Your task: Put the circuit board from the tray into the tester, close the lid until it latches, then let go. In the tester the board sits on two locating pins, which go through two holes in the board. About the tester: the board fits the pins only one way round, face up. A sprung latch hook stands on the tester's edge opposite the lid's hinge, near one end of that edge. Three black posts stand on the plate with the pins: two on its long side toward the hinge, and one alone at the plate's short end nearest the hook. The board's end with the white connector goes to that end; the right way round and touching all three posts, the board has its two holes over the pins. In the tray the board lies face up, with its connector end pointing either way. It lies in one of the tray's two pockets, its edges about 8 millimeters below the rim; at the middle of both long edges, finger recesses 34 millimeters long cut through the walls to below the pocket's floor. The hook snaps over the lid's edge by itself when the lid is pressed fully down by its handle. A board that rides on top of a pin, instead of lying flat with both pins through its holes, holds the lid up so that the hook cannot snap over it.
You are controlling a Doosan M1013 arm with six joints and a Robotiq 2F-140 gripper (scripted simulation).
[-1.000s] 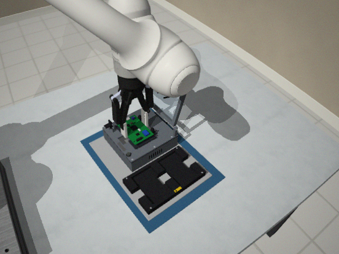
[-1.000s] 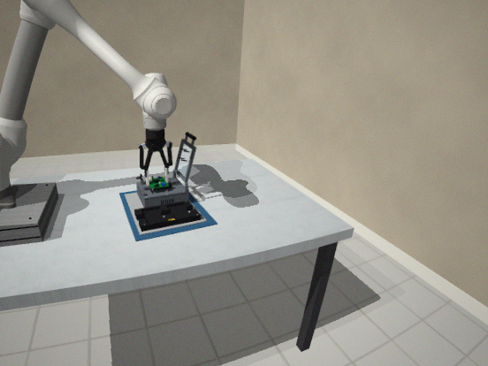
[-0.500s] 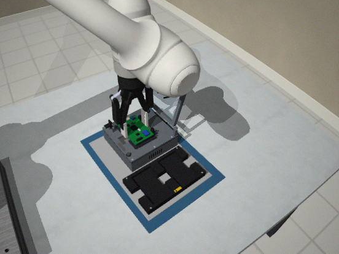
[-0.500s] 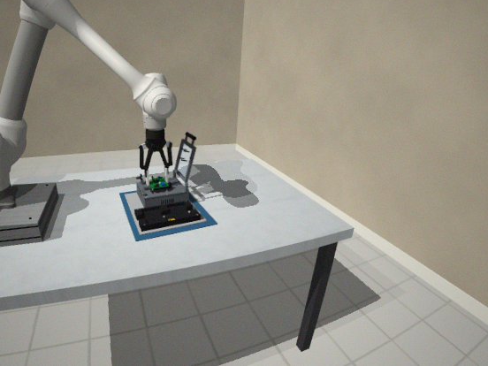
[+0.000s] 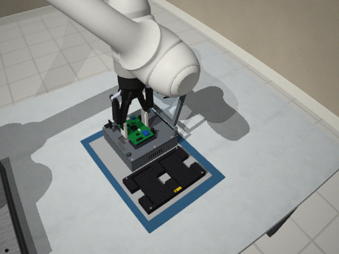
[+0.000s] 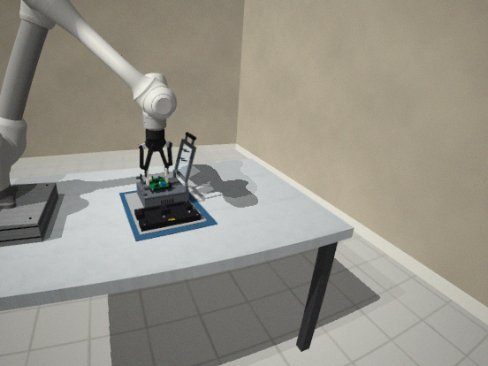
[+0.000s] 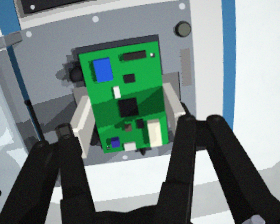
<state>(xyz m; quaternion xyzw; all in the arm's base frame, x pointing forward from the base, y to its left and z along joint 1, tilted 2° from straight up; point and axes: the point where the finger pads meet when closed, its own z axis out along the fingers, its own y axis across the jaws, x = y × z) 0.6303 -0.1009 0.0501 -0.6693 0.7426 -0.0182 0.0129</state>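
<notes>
The green circuit board lies 20 mm below my hand. The rest, counted from my hand: latch hook: 50 mm behind, 60 mm to the left, 20 mm below; then tester lid: 120 mm ahead, 10 mm to the right, 80 mm above.
</notes>
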